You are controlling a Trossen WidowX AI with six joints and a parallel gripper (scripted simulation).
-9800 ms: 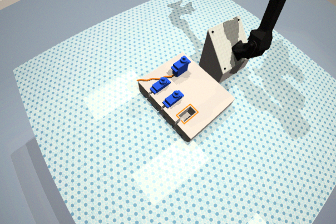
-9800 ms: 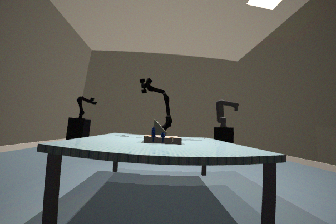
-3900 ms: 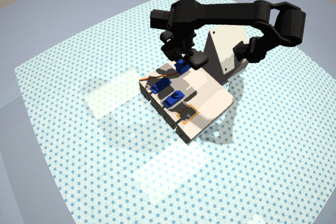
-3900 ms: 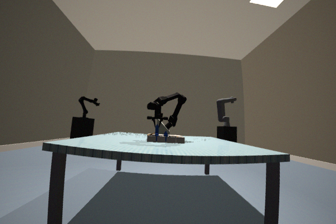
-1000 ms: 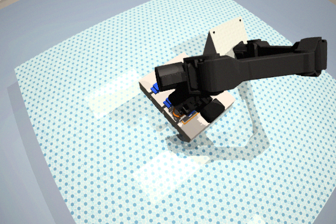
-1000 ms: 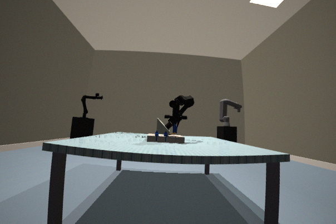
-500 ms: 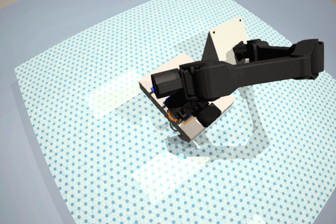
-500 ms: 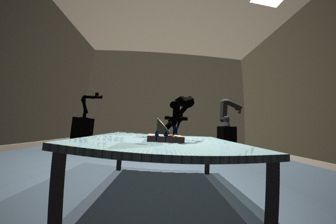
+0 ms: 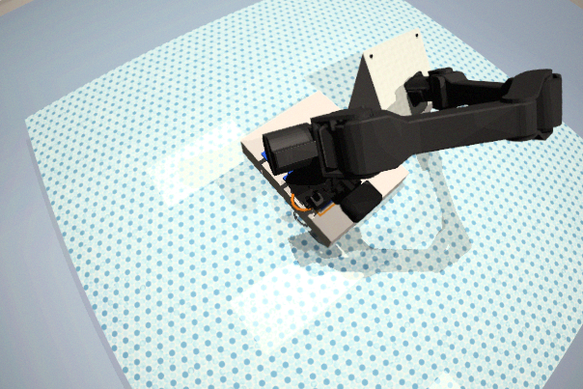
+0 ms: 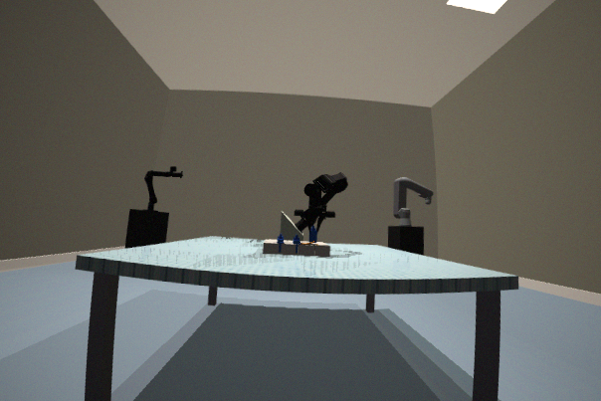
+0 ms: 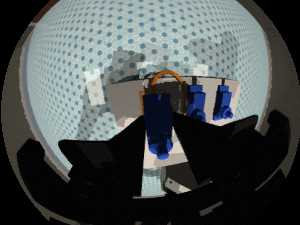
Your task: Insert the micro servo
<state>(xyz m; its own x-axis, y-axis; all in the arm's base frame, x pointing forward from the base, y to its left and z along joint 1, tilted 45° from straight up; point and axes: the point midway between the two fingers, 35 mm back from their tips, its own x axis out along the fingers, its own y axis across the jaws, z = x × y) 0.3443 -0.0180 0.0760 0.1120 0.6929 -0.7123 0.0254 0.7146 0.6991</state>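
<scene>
Right now the beige deck is 12 cm behind my gripper tip, 8 cm below it and 7 cm to the right of it.
</scene>
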